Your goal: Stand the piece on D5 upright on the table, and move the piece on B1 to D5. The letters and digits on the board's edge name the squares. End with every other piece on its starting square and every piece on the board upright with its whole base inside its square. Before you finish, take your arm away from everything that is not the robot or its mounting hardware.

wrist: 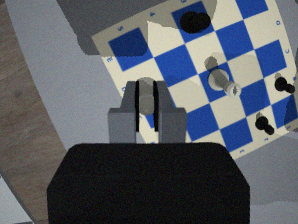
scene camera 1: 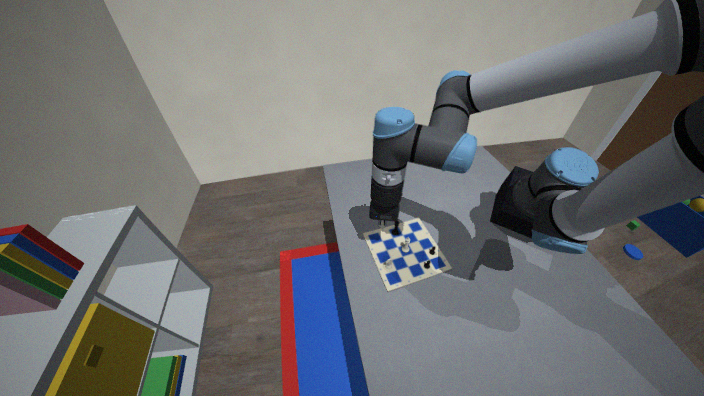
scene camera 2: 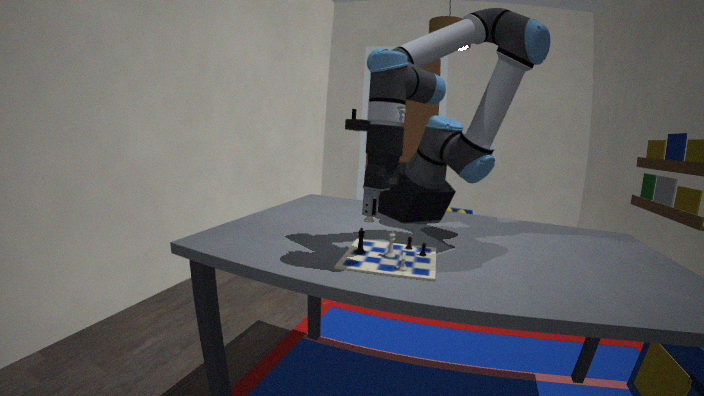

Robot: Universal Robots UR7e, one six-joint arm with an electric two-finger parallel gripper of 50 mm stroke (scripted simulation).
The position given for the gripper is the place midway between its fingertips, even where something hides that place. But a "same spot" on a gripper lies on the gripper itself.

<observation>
gripper: wrist 146, 96; scene camera 1; scene camera 2
same spot on gripper: [scene camera 2: 369, 208] = [scene camera 1: 378, 221]
</observation>
